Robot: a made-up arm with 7 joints.
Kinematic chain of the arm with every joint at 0, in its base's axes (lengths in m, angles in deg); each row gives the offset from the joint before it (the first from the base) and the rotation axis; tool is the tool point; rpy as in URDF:
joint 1: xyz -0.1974 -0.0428 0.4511 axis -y
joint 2: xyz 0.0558 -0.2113 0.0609 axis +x
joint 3: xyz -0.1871 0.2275 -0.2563 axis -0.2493 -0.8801 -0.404
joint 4: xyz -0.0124 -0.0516 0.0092 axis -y
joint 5: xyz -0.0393 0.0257 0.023 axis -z
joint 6: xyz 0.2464 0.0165 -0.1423 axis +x
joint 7: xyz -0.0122 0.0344 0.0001 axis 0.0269 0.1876 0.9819
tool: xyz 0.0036 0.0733 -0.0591 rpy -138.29 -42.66 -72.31
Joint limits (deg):
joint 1: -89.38..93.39
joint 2: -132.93..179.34
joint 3: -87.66..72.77
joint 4: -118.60..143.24
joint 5: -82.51..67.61
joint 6: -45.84..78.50
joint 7: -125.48..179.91
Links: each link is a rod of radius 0.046 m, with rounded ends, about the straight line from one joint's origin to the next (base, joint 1, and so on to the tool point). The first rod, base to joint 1, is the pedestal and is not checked.
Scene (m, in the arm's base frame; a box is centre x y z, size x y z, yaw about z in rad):
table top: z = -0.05
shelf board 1: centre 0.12 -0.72 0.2 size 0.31 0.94 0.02 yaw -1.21
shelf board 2: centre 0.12 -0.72 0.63 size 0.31 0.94 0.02 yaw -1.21
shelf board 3: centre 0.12 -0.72 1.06 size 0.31 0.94 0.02 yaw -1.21
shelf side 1: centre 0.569 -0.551 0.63 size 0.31 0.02 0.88 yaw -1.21
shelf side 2: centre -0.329 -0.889 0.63 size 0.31 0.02 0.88 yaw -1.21
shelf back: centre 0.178 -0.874 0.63 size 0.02 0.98 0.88 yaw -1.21
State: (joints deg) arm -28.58 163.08 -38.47 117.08 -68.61 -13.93 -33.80
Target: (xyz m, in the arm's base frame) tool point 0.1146 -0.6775 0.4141
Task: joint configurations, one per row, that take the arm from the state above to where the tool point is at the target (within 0.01 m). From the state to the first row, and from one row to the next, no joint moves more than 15 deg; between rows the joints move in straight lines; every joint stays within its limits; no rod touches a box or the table.
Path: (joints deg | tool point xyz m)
1: -23.64 151.15 -38.55 120.48 -55.98 -16.98 -34.36 | -0.0155 -0.6241 0.8394
2: -18.70 139.23 -38.63 123.87 -43.35 -20.03 -34.91 | -0.0445 -0.5497 0.8399
3: -13.76 127.30 -38.71 127.27 -30.72 -23.09 -35.47 | -0.0808 -0.4781 0.8254
4: -25.90 129.93 -38.77 126.43 -24.18 -27.64 -35.95 | -0.0135 -0.4830 0.7447
5: -38.03 132.55 -38.83 125.60 -17.64 -32.19 -36.43 | 0.0275 -0.4787 0.6561
6: -50.17 135.17 -38.89 124.76 -11.09 -36.74 -36.91 | 0.0436 -0.4659 0.5674
7: -62.31 137.80 -38.95 123.92 -4.55 -41.29 -37.39 | 0.0383 -0.4454 0.4853
8: -74.45 140.42 -39.01 123.09 2.00 -45.84 -37.87 | 0.0169 -0.4185 0.4141
9: -77.86 146.62 -38.92 120.20 -10.27 -41.95 -36.28 | 0.0425 -0.4880 0.4124
10: -81.28 152.82 -38.84 117.31 -22.53 -38.06 -34.69 | 0.0678 -0.5551 0.4112
11: -84.70 159.02 -38.76 114.42 -34.79 -34.17 -33.10 | 0.0920 -0.6187 0.4114
12: -88.11 165.22 -38.68 111.53 -47.06 -30.28 -31.51 | 0.1146 -0.6775 0.4141

